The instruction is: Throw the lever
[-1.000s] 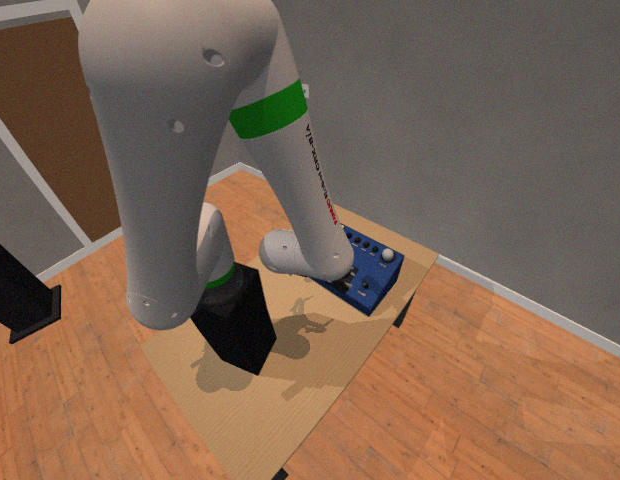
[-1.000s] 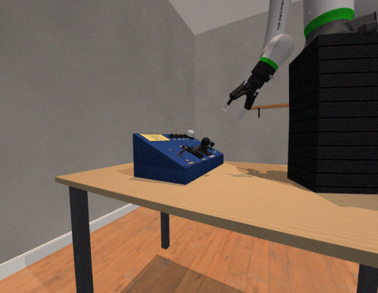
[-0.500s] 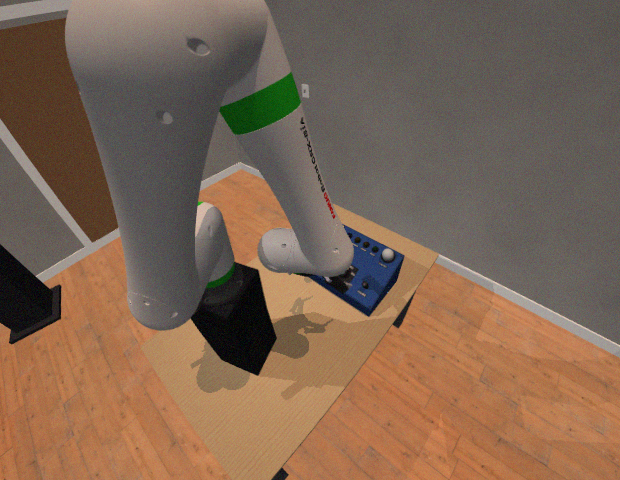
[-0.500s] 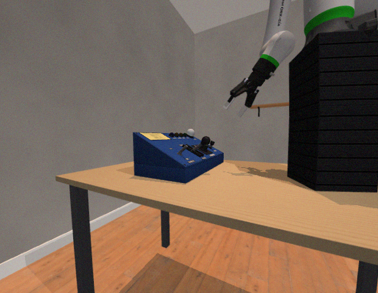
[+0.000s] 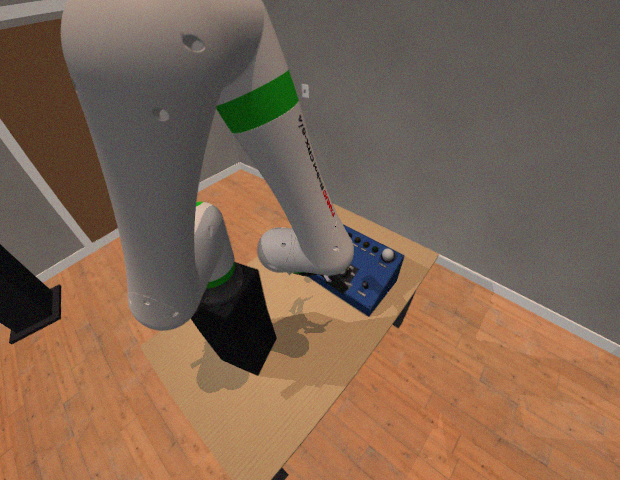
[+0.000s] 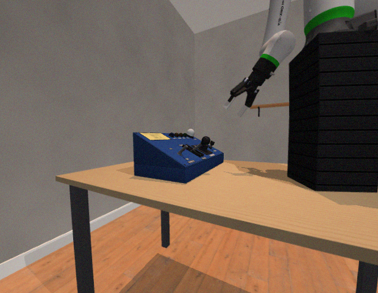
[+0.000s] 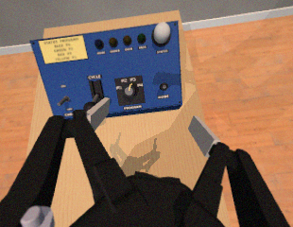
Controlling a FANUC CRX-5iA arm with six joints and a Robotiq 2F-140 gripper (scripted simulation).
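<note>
Right now my hand is 200 mm to the right of the black lever, 180 mm above it and 80 mm short of it. Round my hand: rotary program selector: 180 mm below, 140 mm ahead, 90 mm to the left; blue console: 210 mm below, 160 mm to the left, 150 mm ahead; small knob: 180 mm below, 150 mm ahead, 30 mm to the right.
</note>
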